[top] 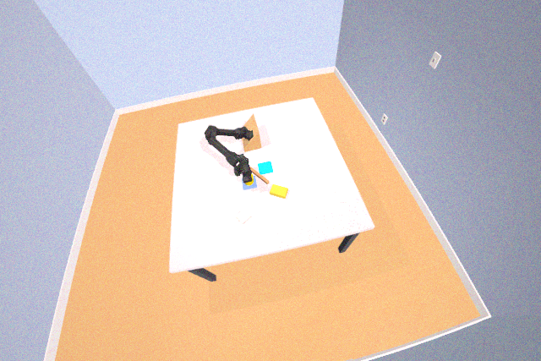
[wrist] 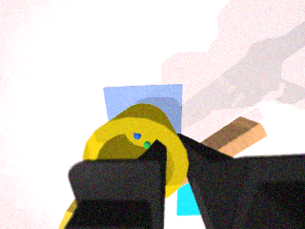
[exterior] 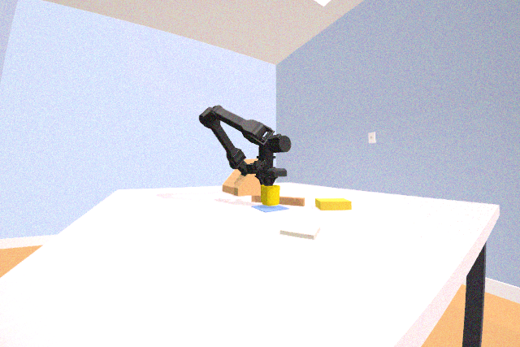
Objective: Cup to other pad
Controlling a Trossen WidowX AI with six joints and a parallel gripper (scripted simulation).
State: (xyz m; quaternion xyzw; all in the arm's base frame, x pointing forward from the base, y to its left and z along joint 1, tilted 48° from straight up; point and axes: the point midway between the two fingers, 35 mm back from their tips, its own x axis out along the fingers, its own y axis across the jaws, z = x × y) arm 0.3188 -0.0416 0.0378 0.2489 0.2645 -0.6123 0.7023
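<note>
The blue pad is 5 cm below my gripper tip and 3 cm ahead of it. From my gripper tip the other things lie so: wooden bar (7 cm to the left, 4 cm below, 3 cm behind); then yellow cup (2 cm ahead).
</note>
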